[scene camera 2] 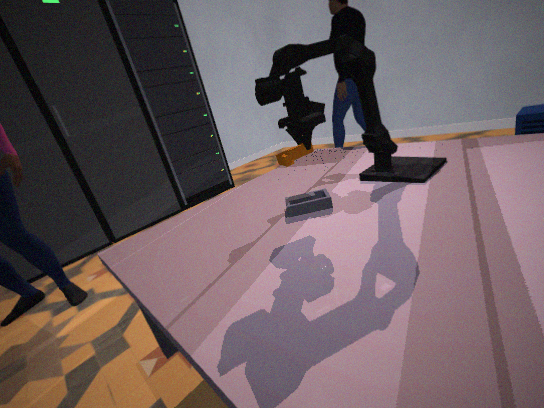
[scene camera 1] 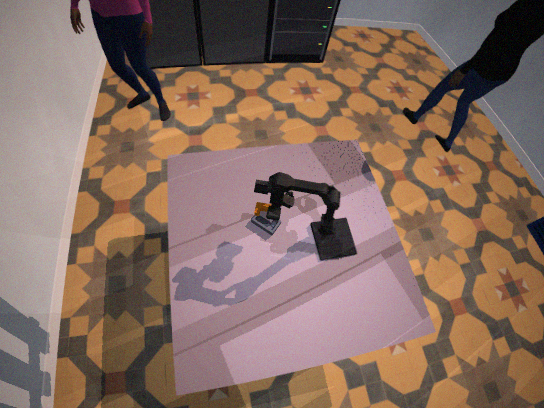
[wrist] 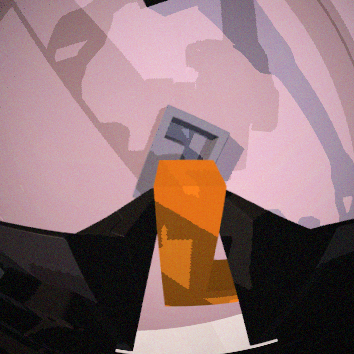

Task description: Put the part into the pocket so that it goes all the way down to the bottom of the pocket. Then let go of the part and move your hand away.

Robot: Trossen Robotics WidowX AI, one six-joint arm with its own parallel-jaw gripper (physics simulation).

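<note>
The orange part is a long bar with a short leg to one side. My gripper is shut on it and holds it in the air. The grey block with the pocket lies on the pink table top, below the part. In the wrist view the block is turned relative to the part, and the part hides its near portion. The far end of the recessed pocket shows, with shadow across it. The part is above the block, apart from it.
The pink table top bears the arm's black base, to the right of the block. Arm shadows cross the surface. Two people, dark cabinets and a blue box are beyond the table.
</note>
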